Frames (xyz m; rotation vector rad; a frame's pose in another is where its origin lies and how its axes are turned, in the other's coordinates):
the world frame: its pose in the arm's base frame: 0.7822 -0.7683 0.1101 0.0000 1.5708 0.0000
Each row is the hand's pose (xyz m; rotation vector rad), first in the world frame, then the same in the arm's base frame.
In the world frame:
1: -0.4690 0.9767 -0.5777 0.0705 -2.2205 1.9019
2: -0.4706 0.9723 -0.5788 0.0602 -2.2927 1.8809
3: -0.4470 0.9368 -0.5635 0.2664 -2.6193 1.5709
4: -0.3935 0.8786 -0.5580 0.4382 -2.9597 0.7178
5: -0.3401 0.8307 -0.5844 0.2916 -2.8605 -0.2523
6: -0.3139 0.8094 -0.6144 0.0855 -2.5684 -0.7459
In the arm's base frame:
1: 0.2045 0.2084 0.5791 1.0944 -1.0553 1.0162
2: 0.2034 0.2040 0.5807 1.0658 -1.1156 0.9997
3: 0.2187 0.1685 0.5571 0.9696 -1.3209 0.6884
4: 0.2242 0.1103 0.5036 0.5909 -1.4618 0.1429
5: 0.1978 0.0624 0.4502 0.0206 -1.3051 -0.2851
6: 0.1678 0.0411 0.4240 -0.3611 -1.0574 -0.4546

